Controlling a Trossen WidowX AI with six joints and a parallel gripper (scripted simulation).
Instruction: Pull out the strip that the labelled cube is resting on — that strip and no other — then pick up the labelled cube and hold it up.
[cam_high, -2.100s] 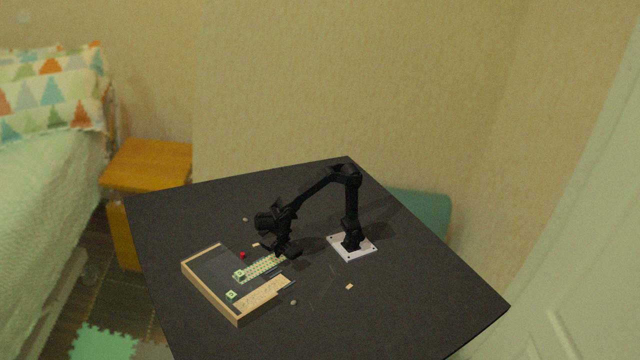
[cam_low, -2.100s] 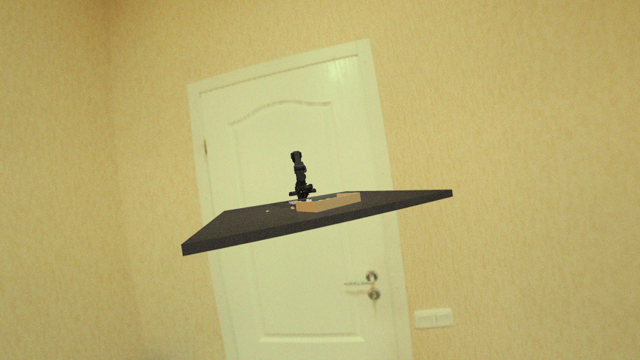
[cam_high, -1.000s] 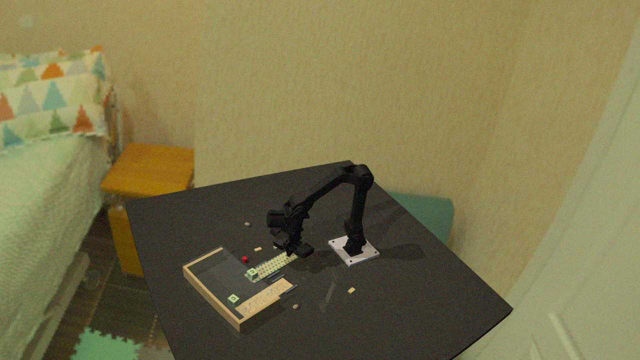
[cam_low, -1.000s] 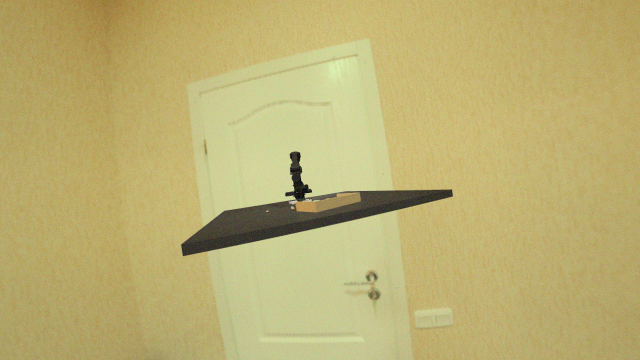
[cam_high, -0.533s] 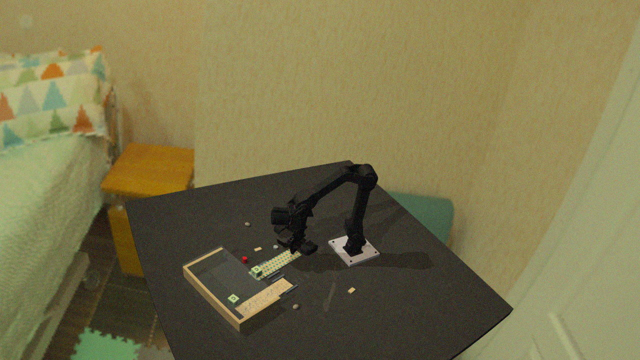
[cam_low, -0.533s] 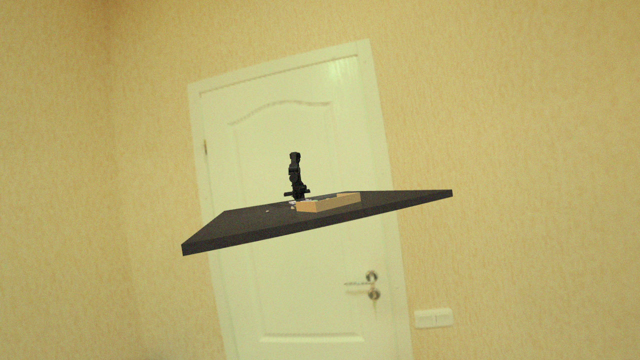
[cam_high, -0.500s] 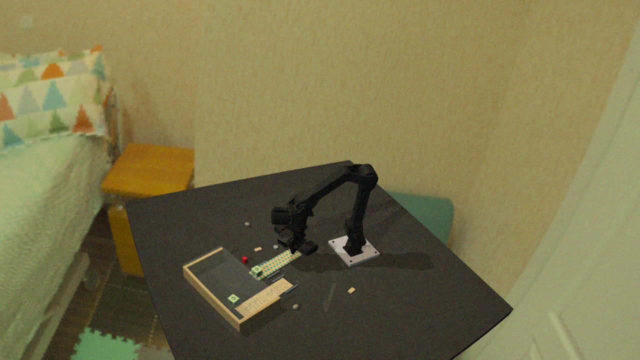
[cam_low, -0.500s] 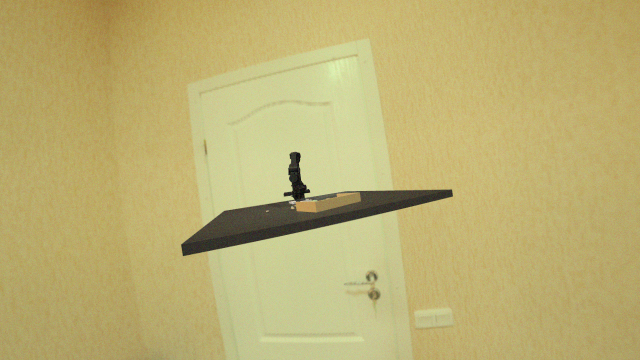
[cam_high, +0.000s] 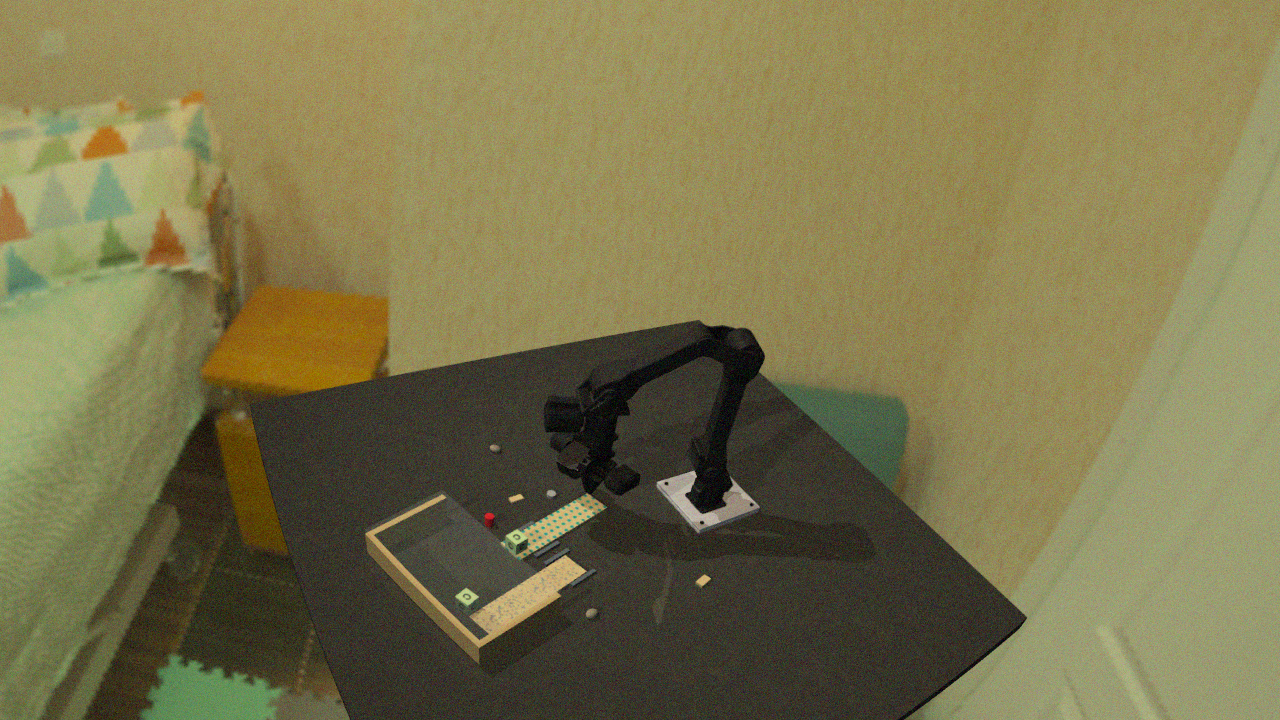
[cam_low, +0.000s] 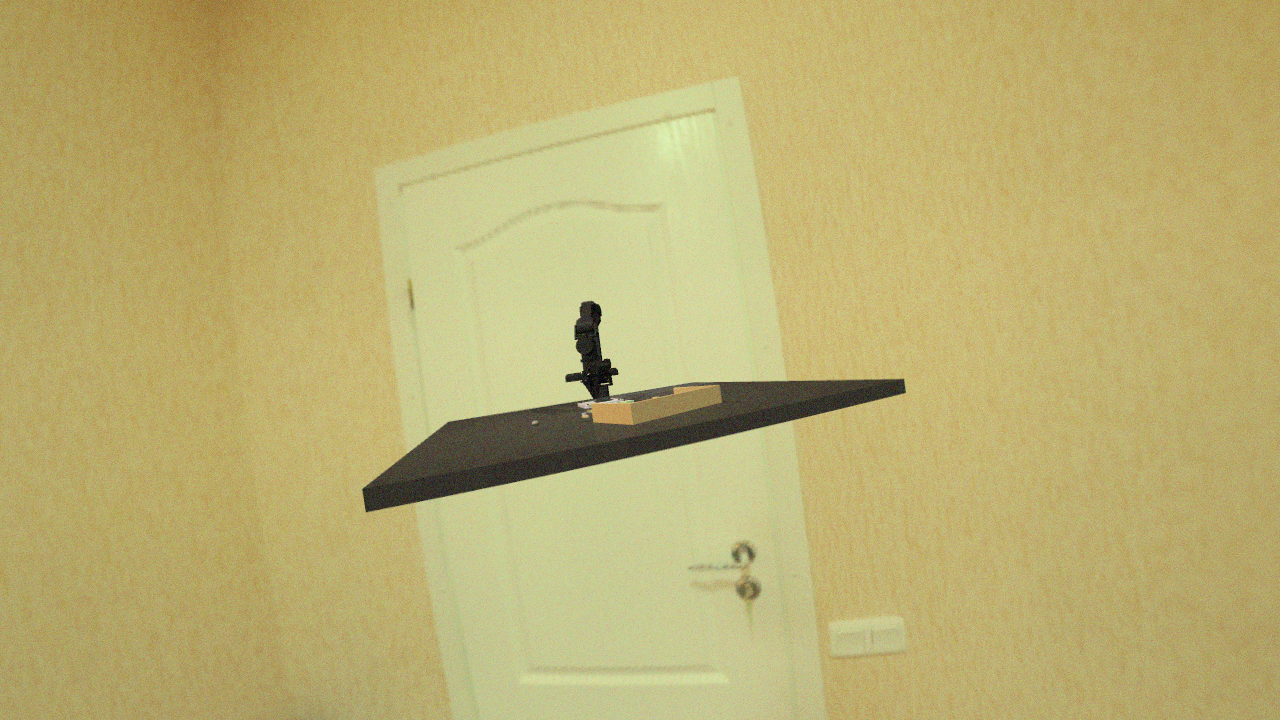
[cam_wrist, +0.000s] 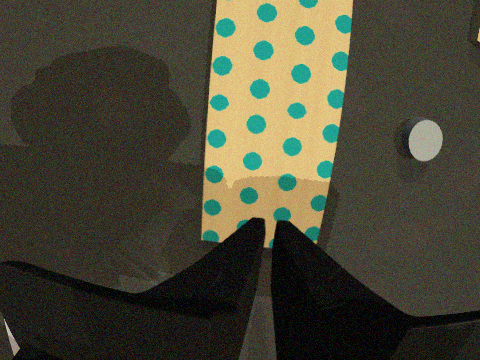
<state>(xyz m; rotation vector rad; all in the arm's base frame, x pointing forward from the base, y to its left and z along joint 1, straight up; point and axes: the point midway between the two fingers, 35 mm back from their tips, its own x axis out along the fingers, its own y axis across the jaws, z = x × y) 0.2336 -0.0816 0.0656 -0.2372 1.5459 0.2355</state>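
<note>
My gripper tip is now 50 mm short of the grey disc, 60 mm to the left of it and 40 mm above it. Also, from my gripper tip: tan block: 110 mm behind, 270 mm to the left, 40 mm below; red cylinder: 200 mm ahead, 20 mm to the right, 30 mm below.
</note>
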